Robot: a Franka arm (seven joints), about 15 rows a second.
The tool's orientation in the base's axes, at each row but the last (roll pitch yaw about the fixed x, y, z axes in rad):
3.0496 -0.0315 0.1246
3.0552 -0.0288 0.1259
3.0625 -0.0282 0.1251
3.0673 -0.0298 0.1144
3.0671 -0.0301 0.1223
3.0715 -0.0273 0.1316
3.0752 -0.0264 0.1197
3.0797 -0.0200 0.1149
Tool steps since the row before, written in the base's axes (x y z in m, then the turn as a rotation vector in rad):
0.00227 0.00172 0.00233 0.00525 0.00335 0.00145
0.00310 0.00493 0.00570 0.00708 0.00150 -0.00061
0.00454 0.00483 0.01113 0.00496 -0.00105 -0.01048
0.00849 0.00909 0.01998 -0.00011 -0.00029 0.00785
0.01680 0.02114 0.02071 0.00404 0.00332 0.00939
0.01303 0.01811 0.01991 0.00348 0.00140 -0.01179
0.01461 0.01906 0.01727 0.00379 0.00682 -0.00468
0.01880 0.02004 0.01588 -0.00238 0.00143 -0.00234
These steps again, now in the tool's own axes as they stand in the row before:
0.00254 -0.00121 -0.00237 0.00567 -0.00254 -0.00151
0.00386 -0.00400 -0.00596 0.00719 -0.00067 0.00076
0.00542 -0.00334 -0.01128 0.00449 0.00082 0.01071
0.01006 -0.00658 -0.02023 0.00009 0.00086 -0.00781
0.01987 -0.01738 -0.02147 0.00470 -0.00211 -0.00944
0.01583 -0.01484 -0.02057 0.00331 -0.00176 0.01179
0.01723 -0.01603 -0.01792 0.00445 -0.00662 0.00437
0.02129 -0.01676 -0.01653 -0.00225 -0.00183 0.00219

